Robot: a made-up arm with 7 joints.
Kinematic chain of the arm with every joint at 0, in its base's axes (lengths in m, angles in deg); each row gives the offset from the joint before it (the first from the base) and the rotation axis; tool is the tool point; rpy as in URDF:
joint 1: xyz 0 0 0.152 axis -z
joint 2: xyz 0 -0.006 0.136 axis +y
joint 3: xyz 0 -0.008 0.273 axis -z
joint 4: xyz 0 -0.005 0.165 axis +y
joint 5: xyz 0 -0.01 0.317 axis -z
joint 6: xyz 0 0 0.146 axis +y
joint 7: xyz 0 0 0.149 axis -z
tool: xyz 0 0 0 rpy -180 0 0
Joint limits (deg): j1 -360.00..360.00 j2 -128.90..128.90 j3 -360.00..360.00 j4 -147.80..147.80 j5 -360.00..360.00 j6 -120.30..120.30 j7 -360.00..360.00
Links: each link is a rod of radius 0.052 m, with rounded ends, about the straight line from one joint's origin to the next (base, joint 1, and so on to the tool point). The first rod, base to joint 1, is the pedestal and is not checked.
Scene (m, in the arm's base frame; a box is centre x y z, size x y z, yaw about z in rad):
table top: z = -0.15
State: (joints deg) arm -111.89 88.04 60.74 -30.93 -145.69 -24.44 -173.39
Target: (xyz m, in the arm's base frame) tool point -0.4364 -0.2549 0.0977
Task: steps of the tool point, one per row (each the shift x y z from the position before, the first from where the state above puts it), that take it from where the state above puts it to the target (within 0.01 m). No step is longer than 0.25 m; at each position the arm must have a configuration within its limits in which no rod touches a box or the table.
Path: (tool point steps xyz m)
1: -0.1500 -0.1676 -0.0308
2: -0.0951 -0.2042 -0.0675
3: -0.0216 -0.2194 -0.0896
4: 0.0584 -0.2083 -0.0925
5: 0.1306 -0.1716 -0.0752
6: 0.1816 -0.1134 -0.0405

